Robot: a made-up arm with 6 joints. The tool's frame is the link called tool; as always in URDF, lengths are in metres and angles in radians. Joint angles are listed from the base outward. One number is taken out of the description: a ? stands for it. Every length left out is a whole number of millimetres.
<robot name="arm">
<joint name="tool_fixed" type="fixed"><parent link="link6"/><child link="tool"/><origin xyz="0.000 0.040 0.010"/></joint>
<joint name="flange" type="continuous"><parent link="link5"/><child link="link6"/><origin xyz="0.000 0.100 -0.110"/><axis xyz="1 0 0"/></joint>
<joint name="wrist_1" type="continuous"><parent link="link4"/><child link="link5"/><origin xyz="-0.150 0.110 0.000"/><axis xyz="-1 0 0"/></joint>
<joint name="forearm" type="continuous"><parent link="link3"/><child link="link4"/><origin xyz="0.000 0.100 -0.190"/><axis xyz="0 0 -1"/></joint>
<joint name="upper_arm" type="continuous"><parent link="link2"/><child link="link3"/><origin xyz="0.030 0.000 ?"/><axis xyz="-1 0 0"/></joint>
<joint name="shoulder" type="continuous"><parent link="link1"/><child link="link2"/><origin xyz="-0.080 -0.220 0.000"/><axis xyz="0 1 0"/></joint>
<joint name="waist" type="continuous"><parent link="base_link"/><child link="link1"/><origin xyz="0.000 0.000 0.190"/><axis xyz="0 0 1"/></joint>
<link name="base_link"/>
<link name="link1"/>
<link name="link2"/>
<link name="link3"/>
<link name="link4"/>
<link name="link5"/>
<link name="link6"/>
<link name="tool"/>
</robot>
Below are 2 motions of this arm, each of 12 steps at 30 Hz.
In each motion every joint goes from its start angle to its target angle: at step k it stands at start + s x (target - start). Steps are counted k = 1, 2, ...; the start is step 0. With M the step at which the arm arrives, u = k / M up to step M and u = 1 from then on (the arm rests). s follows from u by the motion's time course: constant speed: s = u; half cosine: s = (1 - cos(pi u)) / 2; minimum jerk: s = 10 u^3 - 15 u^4 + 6 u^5.
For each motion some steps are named. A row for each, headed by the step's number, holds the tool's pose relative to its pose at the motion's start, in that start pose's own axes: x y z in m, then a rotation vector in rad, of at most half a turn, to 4 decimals.
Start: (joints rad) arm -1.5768 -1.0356 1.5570 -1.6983 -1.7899 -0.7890
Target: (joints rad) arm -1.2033 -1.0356 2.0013 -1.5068 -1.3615 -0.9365
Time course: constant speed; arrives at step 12
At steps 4, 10, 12:
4: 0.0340 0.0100 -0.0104 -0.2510 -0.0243 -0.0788
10: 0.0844 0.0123 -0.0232 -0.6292 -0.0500 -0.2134
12: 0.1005 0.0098 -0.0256 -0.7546 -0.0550 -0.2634

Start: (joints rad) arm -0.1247 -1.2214 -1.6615 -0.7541 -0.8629 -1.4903
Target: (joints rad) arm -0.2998 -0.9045 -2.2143 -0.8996 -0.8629 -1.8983
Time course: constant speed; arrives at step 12
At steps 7, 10, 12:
7: 0.0452 0.0410 0.0787 -0.1401 -0.1087 -0.2147
10: 0.0667 0.0579 0.1057 -0.2192 -0.1590 -0.3202
12: 0.0813 0.0691 0.1216 -0.2778 -0.1933 -0.3945

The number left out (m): -0.350
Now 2 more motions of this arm.
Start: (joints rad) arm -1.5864 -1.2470 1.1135 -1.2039 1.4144 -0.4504
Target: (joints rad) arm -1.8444 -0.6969 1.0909 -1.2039 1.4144 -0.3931
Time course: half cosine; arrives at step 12
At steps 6, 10, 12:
6: -0.1455 -0.0434 0.0986 0.1535 -0.2558 0.0932
10: -0.2816 -0.1124 0.1615 0.3128 -0.4603 0.1813
12: -0.3027 -0.1258 0.1690 0.3396 -0.4904 0.1953

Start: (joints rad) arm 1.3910 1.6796 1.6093 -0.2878 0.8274 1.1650
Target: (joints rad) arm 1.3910 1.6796 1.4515 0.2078 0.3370 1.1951
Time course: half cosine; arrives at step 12
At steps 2, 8, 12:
2: 0.0055 0.0124 -0.0013 0.0450 -0.0142 -0.0301
8: 0.0829 0.1281 0.0105 0.5042 -0.2010 -0.3169
12: 0.1186 0.1621 0.0260 0.6690 -0.2888 -0.4126

